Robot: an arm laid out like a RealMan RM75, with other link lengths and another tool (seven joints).
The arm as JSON. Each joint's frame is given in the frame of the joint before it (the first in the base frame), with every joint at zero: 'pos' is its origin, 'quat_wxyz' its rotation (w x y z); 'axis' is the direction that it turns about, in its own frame. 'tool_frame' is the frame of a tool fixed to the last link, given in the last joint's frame.
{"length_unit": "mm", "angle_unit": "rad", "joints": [
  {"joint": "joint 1", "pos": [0.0, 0.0, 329.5], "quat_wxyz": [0.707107, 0.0, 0.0, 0.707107], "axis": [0.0, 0.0, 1.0]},
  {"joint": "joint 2", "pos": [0.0, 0.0, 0.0], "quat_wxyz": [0.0, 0.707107, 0.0, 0.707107], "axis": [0.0, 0.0, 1.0]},
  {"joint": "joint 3", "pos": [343.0, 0.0, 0.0], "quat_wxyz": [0.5, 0.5, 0.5, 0.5], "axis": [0.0, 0.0, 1.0]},
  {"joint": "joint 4", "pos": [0.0, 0.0, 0.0], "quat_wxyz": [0.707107, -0.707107, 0.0, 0.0], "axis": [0.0, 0.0, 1.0]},
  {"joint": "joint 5", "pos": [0.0, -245.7, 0.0], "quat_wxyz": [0.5, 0.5, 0.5, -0.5], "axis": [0.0, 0.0, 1.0]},
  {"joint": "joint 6", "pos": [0.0, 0.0, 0.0], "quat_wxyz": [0.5, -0.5, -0.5, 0.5], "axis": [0.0, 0.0, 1.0]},
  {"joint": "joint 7", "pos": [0.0, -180.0, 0.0], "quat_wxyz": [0.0, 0.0, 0.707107, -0.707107], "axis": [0.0, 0.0, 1.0]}
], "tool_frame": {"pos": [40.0, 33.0, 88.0], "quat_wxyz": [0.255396, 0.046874, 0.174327, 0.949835]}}
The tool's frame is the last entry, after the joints.
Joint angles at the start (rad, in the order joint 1, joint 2, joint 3, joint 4, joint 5, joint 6, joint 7):
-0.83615, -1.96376, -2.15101, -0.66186, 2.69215, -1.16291, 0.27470
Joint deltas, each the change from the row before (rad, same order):
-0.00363, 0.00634, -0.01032, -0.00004, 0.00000, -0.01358, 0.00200
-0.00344, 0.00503, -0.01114, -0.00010, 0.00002, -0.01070, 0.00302
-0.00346, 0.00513, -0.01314, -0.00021, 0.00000, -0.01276, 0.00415
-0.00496, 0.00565, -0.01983, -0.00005, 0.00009, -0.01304, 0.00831
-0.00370, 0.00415, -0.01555, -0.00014, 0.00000, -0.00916, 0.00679
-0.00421, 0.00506, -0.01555, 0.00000, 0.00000, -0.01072, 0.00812
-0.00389, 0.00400, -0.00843, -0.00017, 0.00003, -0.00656, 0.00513
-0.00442, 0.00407, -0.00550, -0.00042, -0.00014, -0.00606, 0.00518
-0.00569, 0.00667, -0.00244, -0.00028, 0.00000, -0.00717, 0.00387
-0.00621, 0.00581, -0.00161, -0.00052, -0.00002, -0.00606, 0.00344
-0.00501, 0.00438, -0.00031, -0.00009, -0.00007, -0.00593, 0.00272
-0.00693, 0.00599, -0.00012, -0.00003, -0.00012, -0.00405, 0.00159
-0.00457, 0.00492, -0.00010, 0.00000, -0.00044, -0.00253, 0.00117
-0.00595, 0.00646, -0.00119, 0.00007, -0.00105, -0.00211, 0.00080
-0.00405, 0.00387, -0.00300, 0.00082, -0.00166, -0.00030, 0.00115
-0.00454, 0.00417, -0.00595, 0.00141, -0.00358, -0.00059, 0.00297
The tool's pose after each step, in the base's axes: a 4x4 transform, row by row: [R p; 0 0 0 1], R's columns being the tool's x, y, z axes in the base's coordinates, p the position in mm. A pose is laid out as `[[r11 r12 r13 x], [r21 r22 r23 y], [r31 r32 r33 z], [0 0 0 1]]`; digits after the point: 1 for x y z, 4 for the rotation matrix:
[[-0.2396 0.6410 -0.7292 -418.8], [0.8559 0.4940 0.1531 527.6], [0.4583 -0.5874 -0.6670 -11.1], [0 0 0 1]]
[[-0.2442 0.6429 -0.7260 -417.6], [0.8554 0.4955 0.1511 528.3], [0.4569 -0.5841 -0.6709 -8.0], [0 0 0 1]]
[[-0.2498 0.6454 -0.7218 -416.2], [0.8552 0.4967 0.1481 528.6], [0.4542 -0.5803 -0.6760 -4.9], [0 0 0 1]]
[[-0.2547 0.6509 -0.7151 -413.9], [0.8546 0.4976 0.1486 530.1], [0.4526 -0.5733 -0.6831 -1.1], [0 0 0 1]]
[[-0.2580 0.6557 -0.7096 -412.2], [0.8540 0.4983 0.1499 531.4], [0.4519 -0.5673 -0.6885 1.7], [0 0 0 1]]
[[-0.2600 0.6606 -0.7043 -410.3], [0.8543 0.4974 0.1511 532.7], [0.4501 -0.5623 -0.6937 5.1], [0 0 0 1]]
[[-0.2589 0.6638 -0.7017 -408.6], [0.8550 0.4955 0.1534 534.2], [0.4495 -0.5602 -0.6958 7.7], [0 0 0 1]]
[[-0.2550 0.6669 -0.7002 -406.7], [0.8567 0.4916 0.1562 536.1], [0.4484 -0.5600 -0.6967 10.4], [0 0 0 1]]
[[-0.2491 0.6684 -0.7009 -404.8], [0.8587 0.4871 0.1593 538.5], [0.4478 -0.5622 -0.6953 14.5], [0 0 0 1]]
[[-0.2422 0.6703 -0.7015 -402.4], [0.8609 0.4819 0.1633 541.2], [0.4475 -0.5644 -0.6937 18.2], [0 0 0 1]]
[[-0.2368 0.6715 -0.7021 -400.4], [0.8634 0.4768 0.1649 542.9], [0.4455 -0.5672 -0.6927 20.8], [0 0 0 1]]
[[-0.2295 0.6729 -0.7032 -397.7], [0.8648 0.4725 0.1699 546.1], [0.4466 -0.5691 -0.6904 24.6], [0 0 0 1]]
[[-0.2244 0.6737 -0.7041 -395.9], [0.8653 0.4700 0.1740 548.5], [0.4482 -0.5702 -0.6884 27.7], [0 0 0 1]]
[[-0.2187 0.6752 -0.7045 -393.6], [0.8649 0.4684 0.1804 552.0], [0.4518 -0.5698 -0.6864 31.8], [0 0 0 1]]
[[-0.2162 0.6776 -0.7029 -391.7], [0.8640 0.4681 0.1855 554.5], [0.4548 -0.5672 -0.6867 34.1], [0 0 0 1]]
[[-0.2146 0.6824 -0.6988 -389.2], [0.8628 0.4677 0.1919 557.3], [0.4578 -0.5617 -0.6891 36.3], [0 0 0 1]]

